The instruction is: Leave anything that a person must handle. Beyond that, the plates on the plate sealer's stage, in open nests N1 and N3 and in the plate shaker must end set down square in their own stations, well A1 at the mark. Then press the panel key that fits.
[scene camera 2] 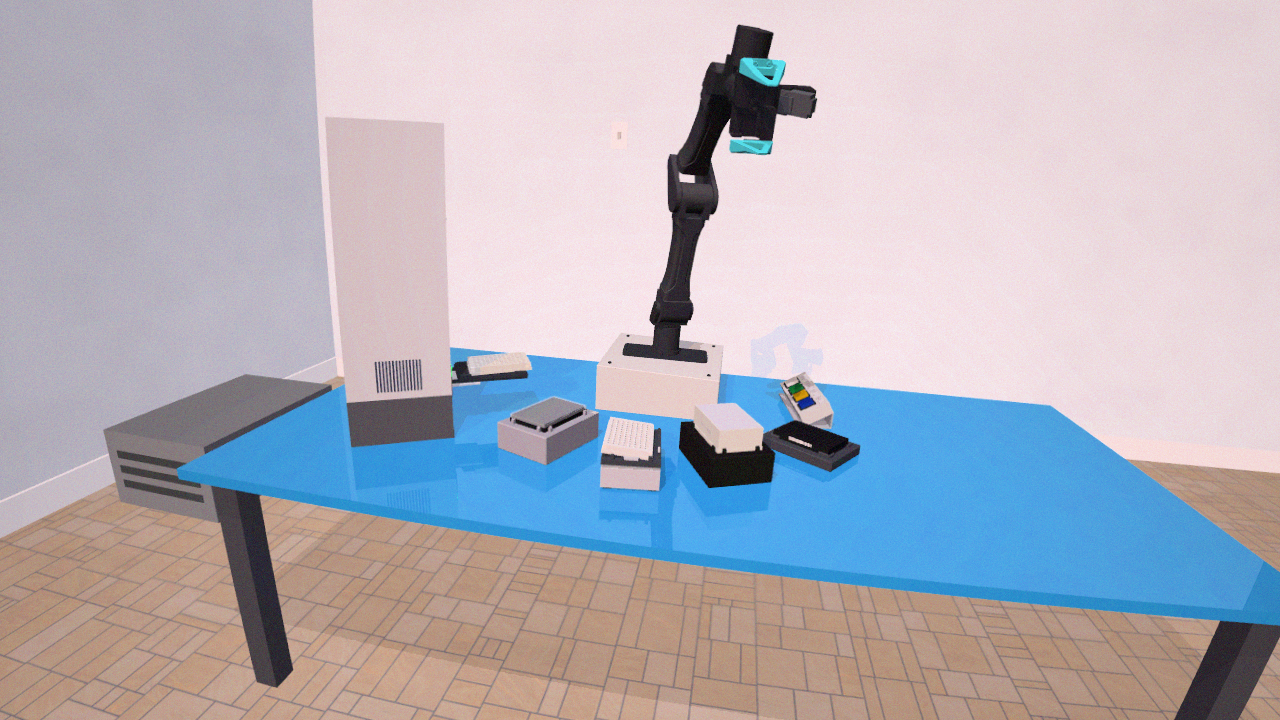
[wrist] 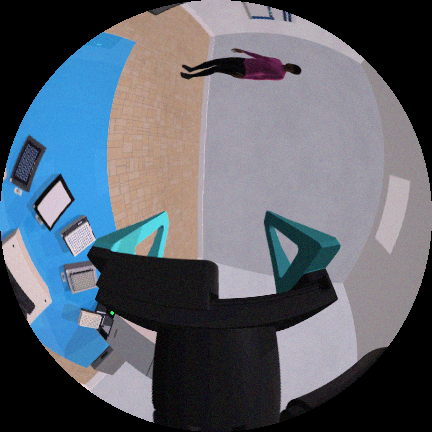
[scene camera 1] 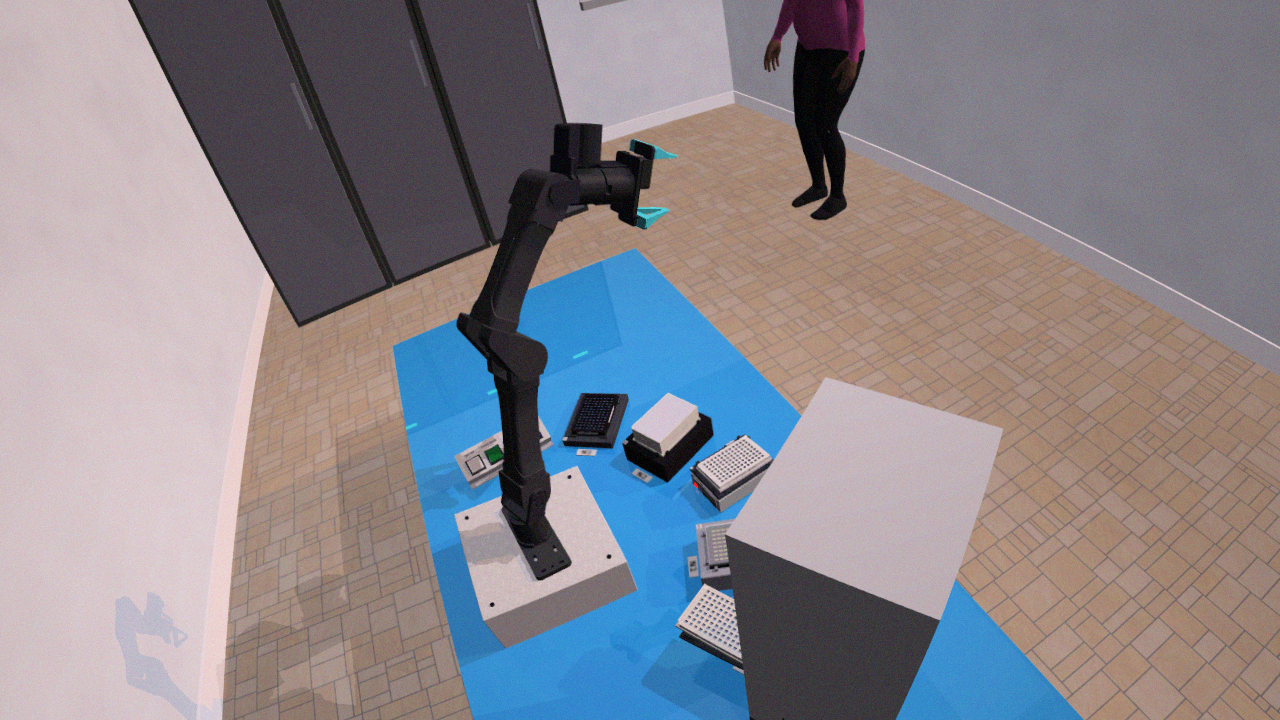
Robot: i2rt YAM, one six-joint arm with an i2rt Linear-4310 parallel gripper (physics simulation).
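My gripper (scene camera 1: 671,183) (scene camera 2: 757,109) (wrist: 215,216) is open and empty, high above the table. A dark plate (scene camera 1: 597,416) (wrist: 28,163) lies in a black nest. A blank white-topped plate (scene camera 1: 665,420) (scene camera 2: 728,425) (wrist: 54,198) sits on a black block and looks skewed to it. A white well plate (scene camera 1: 733,460) (scene camera 2: 630,437) (wrist: 79,238) lies on a pale station with a dark top. A grey station (scene camera 1: 707,577) (scene camera 2: 547,440) (wrist: 81,277) bears a plate. Another white plate (scene camera 1: 711,617) (scene camera 2: 498,362) (wrist: 91,319) lies beside the tall box. Station names and A1 marks are unreadable. The key panel (scene camera 1: 483,458) (scene camera 2: 806,400) shows coloured keys.
The tall box (scene camera 1: 863,501) (scene camera 2: 389,259) stands on the blue table (scene camera 1: 581,295) (scene camera 2: 939,501) and hides parts of two stations in scene camera 1. A person (scene camera 1: 827,98) (wrist: 265,68) stands beyond the table. A grey cabinet (scene camera 2: 214,420) is beside it.
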